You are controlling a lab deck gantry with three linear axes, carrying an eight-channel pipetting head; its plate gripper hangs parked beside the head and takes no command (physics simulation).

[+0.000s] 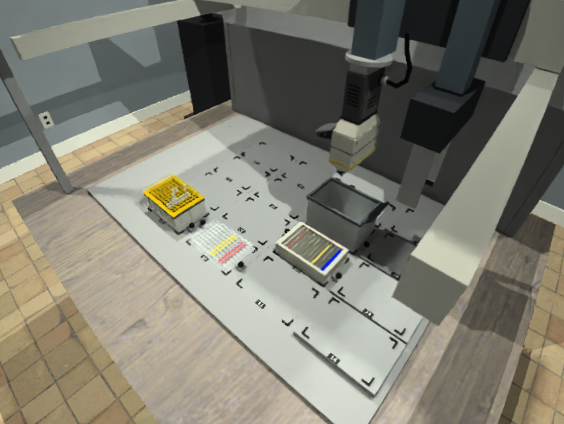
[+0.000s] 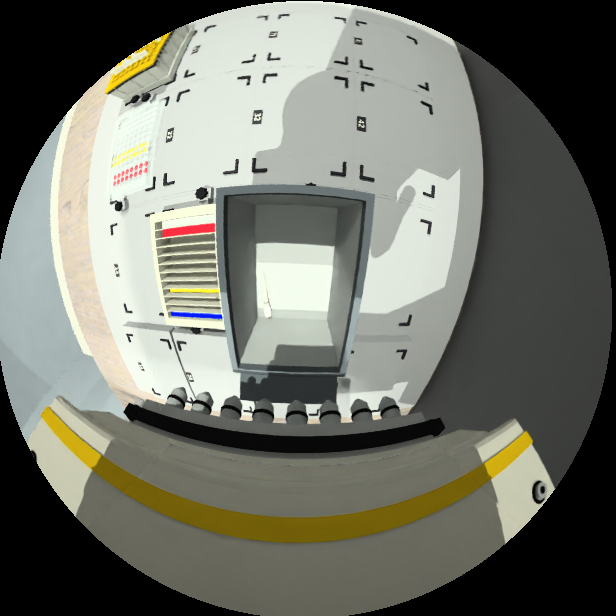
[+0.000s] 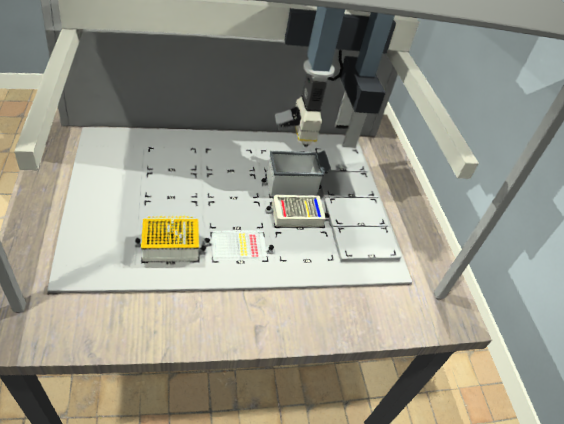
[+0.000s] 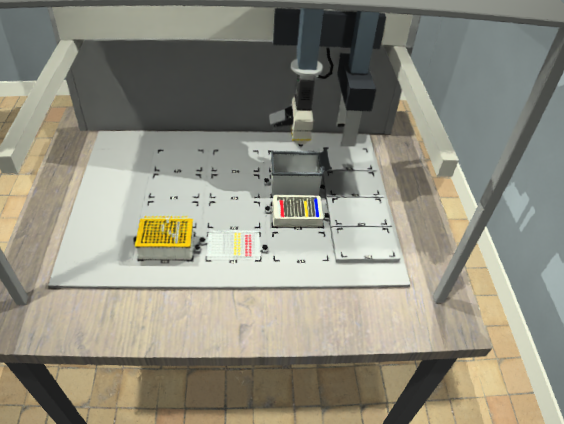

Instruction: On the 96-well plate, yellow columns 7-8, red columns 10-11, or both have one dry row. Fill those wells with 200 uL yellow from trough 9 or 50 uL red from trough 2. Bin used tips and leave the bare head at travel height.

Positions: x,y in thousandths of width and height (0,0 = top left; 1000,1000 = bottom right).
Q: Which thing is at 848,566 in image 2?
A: A dark rear panel.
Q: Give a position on a dark rear panel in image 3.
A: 208,185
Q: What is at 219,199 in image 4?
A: A dark rear panel.
